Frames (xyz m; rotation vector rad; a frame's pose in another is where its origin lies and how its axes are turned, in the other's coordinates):
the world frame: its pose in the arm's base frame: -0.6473 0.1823 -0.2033 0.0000 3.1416 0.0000
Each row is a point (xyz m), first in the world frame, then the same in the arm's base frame.
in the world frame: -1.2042 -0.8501 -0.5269
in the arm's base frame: 0.5569 -0.6678 0.3236
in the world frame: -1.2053 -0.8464 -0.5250
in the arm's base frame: 0.5580 -0.6641 0.3217
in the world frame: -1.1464 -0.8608 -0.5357
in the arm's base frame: 0.4991 -0.6785 0.3324
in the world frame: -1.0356 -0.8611 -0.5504
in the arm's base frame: 0.3883 -0.6788 0.3471
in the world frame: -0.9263 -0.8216 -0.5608
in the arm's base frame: 0.2790 -0.6393 0.3575
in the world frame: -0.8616 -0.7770 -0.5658
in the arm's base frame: 0.2143 -0.5947 0.3625
